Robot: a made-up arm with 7 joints. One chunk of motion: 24 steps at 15 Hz.
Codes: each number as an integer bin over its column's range. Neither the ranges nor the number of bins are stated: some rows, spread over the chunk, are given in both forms.
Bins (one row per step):
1: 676 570 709 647 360 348 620
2: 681 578 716 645 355 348 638
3: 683 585 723 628 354 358 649
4: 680 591 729 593 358 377 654
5: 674 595 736 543 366 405 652
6: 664 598 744 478 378 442 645
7: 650 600 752 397 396 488 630
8: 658 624 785 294 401 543 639
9: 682 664 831 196 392 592 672
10: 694 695 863 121 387 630 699
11: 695 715 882 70 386 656 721
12: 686 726 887 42 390 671 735
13: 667 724 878 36 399 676 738
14: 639 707 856 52 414 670 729
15: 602 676 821 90 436 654 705
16: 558 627 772 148 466 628 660
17: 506 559 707 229 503 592 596
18: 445 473 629 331 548 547 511
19: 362 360 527 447 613 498 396
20: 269 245 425 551 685 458 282
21: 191 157 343 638 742 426 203
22: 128 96 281 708 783 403 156
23: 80 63 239 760 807 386 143
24: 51 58 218 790 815 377 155
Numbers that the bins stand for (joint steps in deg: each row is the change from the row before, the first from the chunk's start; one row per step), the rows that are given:
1: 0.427 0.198 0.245 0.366 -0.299 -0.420 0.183
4: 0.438 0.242 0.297 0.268 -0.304 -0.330 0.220
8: 0.378 0.312 0.443 -0.270 -0.196 0.185 0.204
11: 0.478 0.503 0.695 -0.674 -0.234 0.536 0.294
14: 0.327 0.486 0.628 -0.706 -0.164 0.579 0.303
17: -0.032 0.175 0.240 -0.387 0.059 0.337 0.156
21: -0.884 -0.670 -0.707 0.350 0.657 -0.178 -0.276
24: -1.262 -0.878 -1.033 0.623 0.840 -0.330 -0.329
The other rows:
2: 0.441 0.215 0.263 0.362 -0.312 -0.420 0.203
3: 0.446 0.230 0.282 0.332 -0.314 -0.389 0.215
5: 0.422 0.251 0.316 0.178 -0.284 -0.243 0.218
6: 0.395 0.257 0.336 0.061 -0.254 -0.128 0.210
7: 0.357 0.261 0.357 -0.085 -0.209 0.014 0.194
9: 0.443 0.396 0.563 -0.447 -0.219 0.337 0.240
10: 0.476 0.461 0.646 -0.582 -0.232 0.455 0.270
12: 0.454 0.526 0.709 -0.724 -0.224 0.582 0.309
13: 0.403 0.522 0.685 -0.735 -0.202 0.598 0.313
15: 0.227 0.421 0.537 -0.638 -0.109 0.529 0.276
16: 0.108 0.318 0.409 -0.533 -0.034 0.449 0.227
18: -0.197 -0.006 0.037 -0.204 0.171 0.197 0.063
19: -0.422 -0.243 -0.228 0.005 0.334 0.045 -0.064
20: -0.673 -0.485 -0.494 0.193 0.514 -0.079 -0.189
22: -1.054 -0.798 -0.869 0.476 0.759 -0.249 -0.328
23: -1.184 -0.868 -0.978 0.569 0.820 -0.302 -0.343

